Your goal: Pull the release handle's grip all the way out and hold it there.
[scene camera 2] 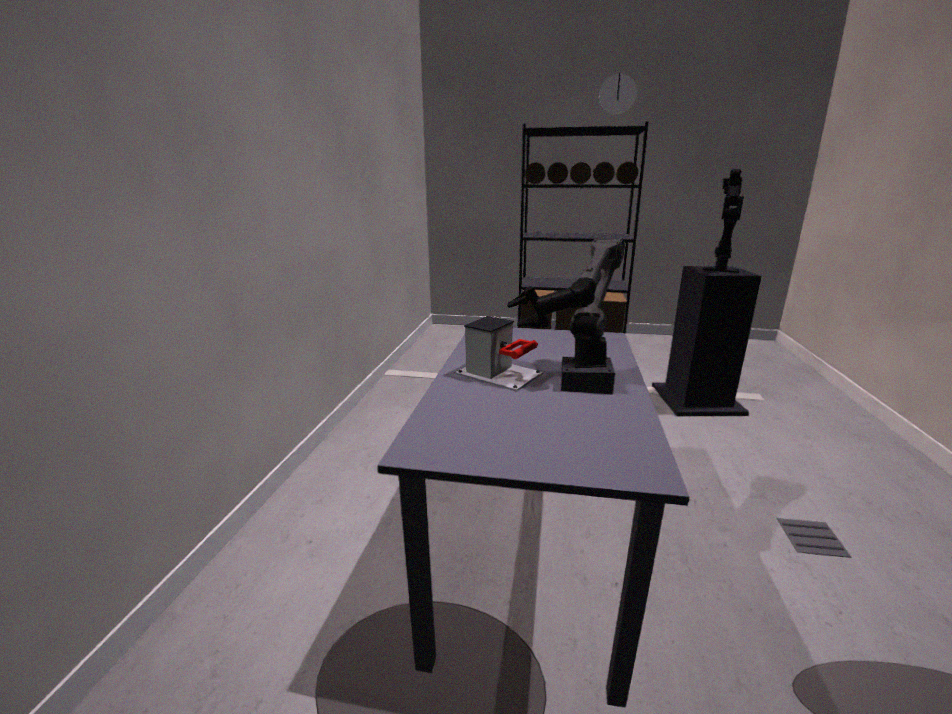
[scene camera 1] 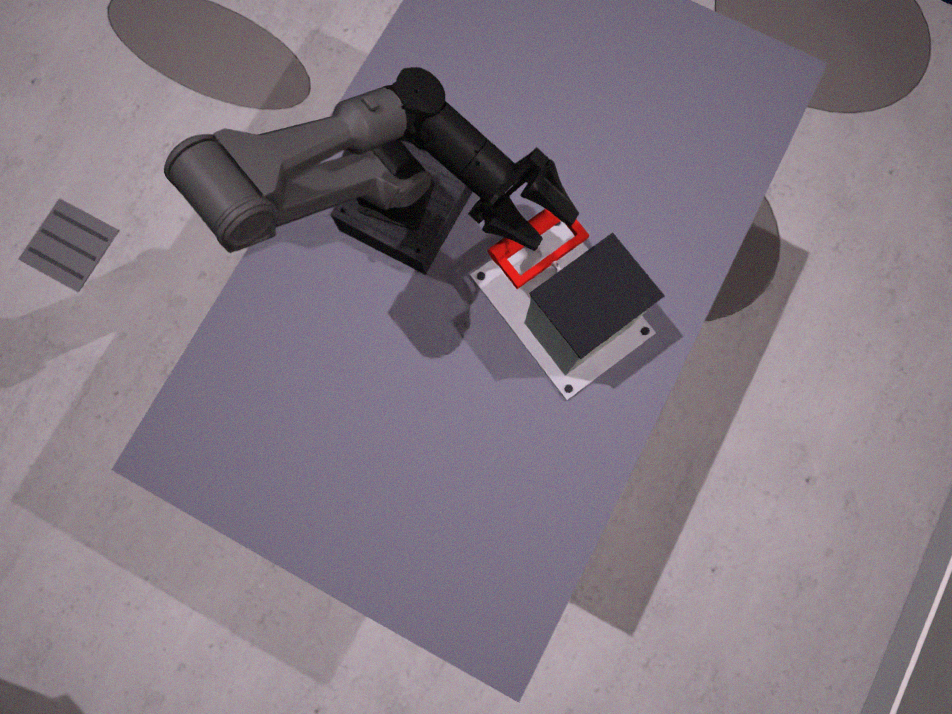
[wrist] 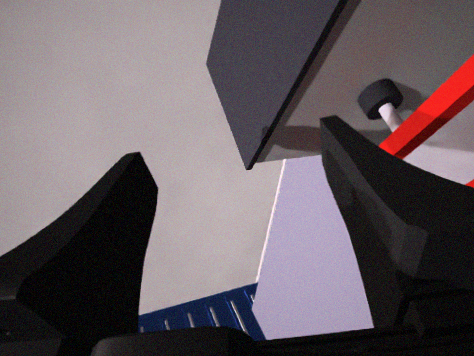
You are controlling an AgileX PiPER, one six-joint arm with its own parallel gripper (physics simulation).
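Note:
The release handle's grip, a red rectangular frame (scene camera 1: 550, 262) (scene camera 2: 525, 351) (wrist: 431, 112), stands out from one side of a grey-green box with a dark lid (scene camera 1: 596, 295) (scene camera 2: 485, 351) (wrist: 272, 65). A dark round collar (wrist: 379, 98) with a pale rod shows between box and grip in the wrist view. The box stands on a white base plate (scene camera 1: 509, 301) with dark bolts. My gripper (scene camera 1: 558, 232) (wrist: 232, 155) is open and empty. In scene camera 2 it is well above the grip; in the wrist view the grip lies to the right, partly hidden behind the right finger.
The box stands near one long edge of the purple-grey table (scene camera 1: 384, 399) (scene camera 2: 530, 441), across from my arm's base (scene camera 2: 587, 376). A blue slotted object (wrist: 205, 312) shows low in the wrist view. A shelf rack (scene camera 2: 584, 131) and a black pedestal (scene camera 2: 711, 338) bearing another arm stand beyond the table.

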